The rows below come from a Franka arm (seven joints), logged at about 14 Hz.
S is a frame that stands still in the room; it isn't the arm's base.
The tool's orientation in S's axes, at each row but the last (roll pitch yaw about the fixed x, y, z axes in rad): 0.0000 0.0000 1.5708; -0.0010 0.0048 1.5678; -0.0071 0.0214 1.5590; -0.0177 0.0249 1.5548; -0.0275 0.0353 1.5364; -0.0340 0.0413 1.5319; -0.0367 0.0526 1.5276; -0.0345 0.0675 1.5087; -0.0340 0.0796 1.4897; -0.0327 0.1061 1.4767; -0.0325 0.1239 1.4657
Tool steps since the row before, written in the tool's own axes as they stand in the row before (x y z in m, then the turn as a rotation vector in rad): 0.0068 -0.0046 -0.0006 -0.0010 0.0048 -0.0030; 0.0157 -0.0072 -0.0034 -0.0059 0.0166 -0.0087; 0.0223 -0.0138 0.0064 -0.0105 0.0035 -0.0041; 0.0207 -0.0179 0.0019 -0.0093 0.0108 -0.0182; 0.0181 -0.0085 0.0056 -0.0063 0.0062 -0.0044; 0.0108 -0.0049 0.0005 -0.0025 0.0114 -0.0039; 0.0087 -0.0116 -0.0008 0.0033 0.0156 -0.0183; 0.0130 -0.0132 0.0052 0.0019 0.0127 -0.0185; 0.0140 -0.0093 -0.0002 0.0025 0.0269 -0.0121; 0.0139 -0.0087 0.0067 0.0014 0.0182 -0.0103; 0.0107 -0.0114 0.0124 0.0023 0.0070 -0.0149
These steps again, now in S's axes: 0.0046 0.0068 -0.0006 -0.0048 -0.0010 -0.0030; 0.0073 0.0157 -0.0035 -0.0166 -0.0059 -0.0087; 0.0140 0.0223 0.0060 -0.0036 -0.0105 -0.0039; 0.0182 0.0205 0.0017 -0.0106 -0.0096 -0.0182; 0.0090 0.0180 0.0052 -0.0063 -0.0062 -0.0043; 0.0053 0.0106 0.0002 -0.0114 -0.0022 -0.0042; 0.0120 0.0082 -0.0008 -0.0148 0.0029 -0.0190; 0.0138 0.0125 0.0048 -0.0120 0.0014 -0.0190; 0.0104 0.0132 -0.0010 -0.0263 0.0036 -0.0132; 0.0098 0.0137 0.0055 -0.0178 0.0019 -0.0110; 0.0122 0.0110 0.0113 -0.0064 0.0011 -0.0153
